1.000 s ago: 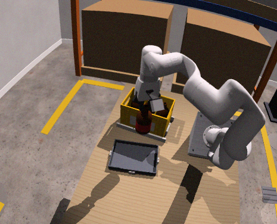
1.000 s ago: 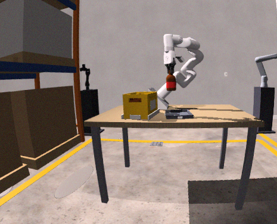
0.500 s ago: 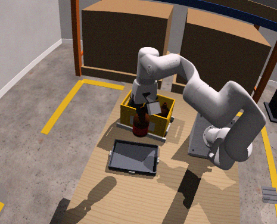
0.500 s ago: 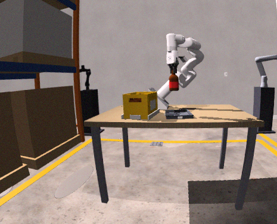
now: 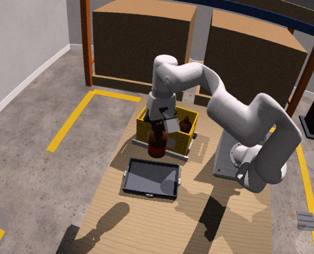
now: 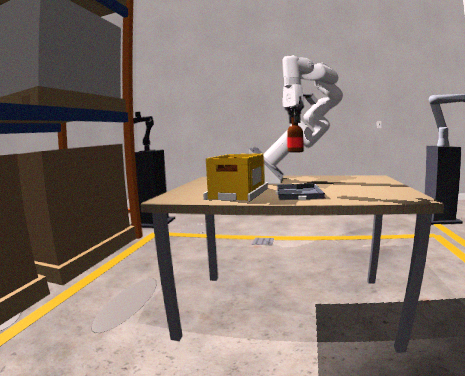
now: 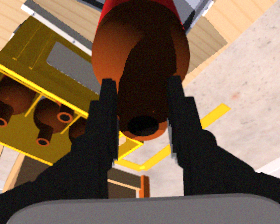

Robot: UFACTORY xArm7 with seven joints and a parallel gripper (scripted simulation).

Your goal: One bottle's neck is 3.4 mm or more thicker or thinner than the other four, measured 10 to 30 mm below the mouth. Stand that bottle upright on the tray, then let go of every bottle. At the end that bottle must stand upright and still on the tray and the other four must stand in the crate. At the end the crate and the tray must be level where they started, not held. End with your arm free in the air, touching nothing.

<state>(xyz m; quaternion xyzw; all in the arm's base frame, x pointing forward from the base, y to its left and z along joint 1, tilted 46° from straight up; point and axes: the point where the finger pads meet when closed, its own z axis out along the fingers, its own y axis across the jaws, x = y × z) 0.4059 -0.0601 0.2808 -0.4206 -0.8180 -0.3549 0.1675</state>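
The dark grey tray is 320 mm below my hand and 10 mm to the left of it. Round my hand: yellow crate: 270 mm to the right, 250 mm below, 10 mm behind.
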